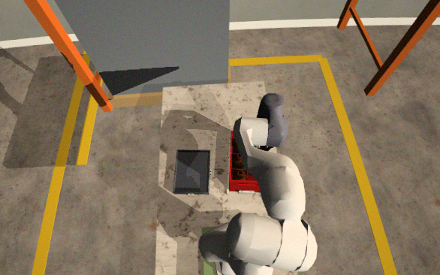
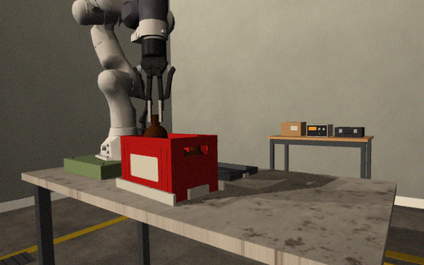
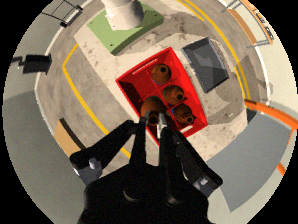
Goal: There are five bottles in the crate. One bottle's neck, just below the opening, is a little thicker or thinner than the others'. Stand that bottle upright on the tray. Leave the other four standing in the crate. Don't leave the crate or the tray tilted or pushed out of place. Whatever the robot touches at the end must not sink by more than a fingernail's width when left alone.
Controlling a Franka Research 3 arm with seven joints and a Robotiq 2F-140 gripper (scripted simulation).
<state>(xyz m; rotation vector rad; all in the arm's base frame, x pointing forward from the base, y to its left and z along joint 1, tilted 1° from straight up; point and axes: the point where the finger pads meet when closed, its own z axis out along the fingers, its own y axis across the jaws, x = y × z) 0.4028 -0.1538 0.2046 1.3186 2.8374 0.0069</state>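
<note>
My gripper is now 9 cm above the brown bottle. Round my hand: dark tray (1 cm behind, 34 cm to the left, 24 cm below); red crate (4 cm to the left, 17 cm below).
</note>
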